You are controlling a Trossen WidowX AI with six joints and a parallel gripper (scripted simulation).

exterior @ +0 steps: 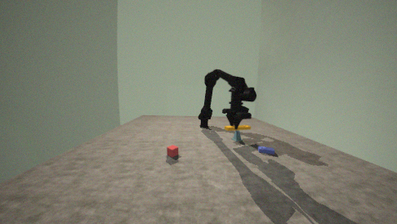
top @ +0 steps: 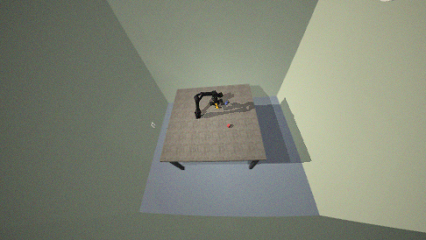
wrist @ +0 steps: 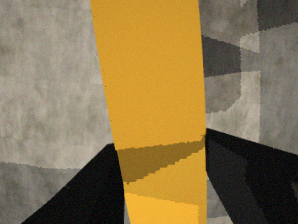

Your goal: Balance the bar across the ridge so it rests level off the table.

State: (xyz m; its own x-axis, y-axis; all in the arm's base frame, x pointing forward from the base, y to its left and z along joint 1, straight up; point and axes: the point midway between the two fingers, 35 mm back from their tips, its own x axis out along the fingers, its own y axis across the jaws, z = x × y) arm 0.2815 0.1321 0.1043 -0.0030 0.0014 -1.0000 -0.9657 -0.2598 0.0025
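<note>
Now: the yellow bar 10 mm behind my gripper tip and 30 mm to the left of it. Also, from my gripper tip: flat blue block: 150 mm ahead, 110 mm to the left, 60 mm below; then red cube: 160 mm ahead, 320 mm to the right, 50 mm below.
</note>
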